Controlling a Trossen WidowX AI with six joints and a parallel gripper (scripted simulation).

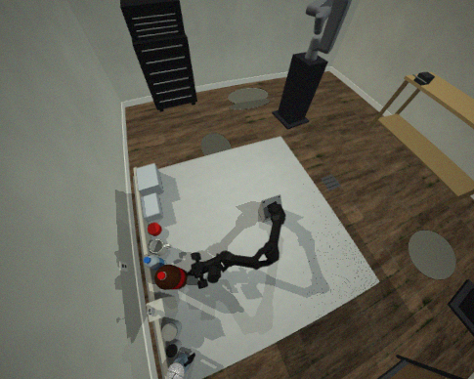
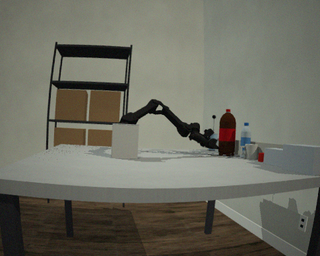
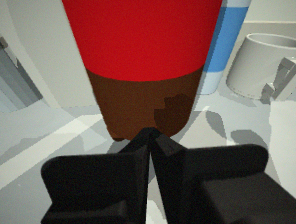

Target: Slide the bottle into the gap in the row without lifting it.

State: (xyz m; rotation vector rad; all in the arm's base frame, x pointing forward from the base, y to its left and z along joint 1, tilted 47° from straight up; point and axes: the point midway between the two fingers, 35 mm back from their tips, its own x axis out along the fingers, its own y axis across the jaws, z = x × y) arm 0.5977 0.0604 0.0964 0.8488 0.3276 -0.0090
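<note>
Now: the brown cola bottle 9 cm ahead of my hand, 9 cm above it and 2 cm to the right of it. From my hand the other things lie so: french press: 35 cm to the left, 19 cm ahead, 8 cm above; water bottle: 15 cm ahead, 13 cm to the right, 4 cm above.
</note>
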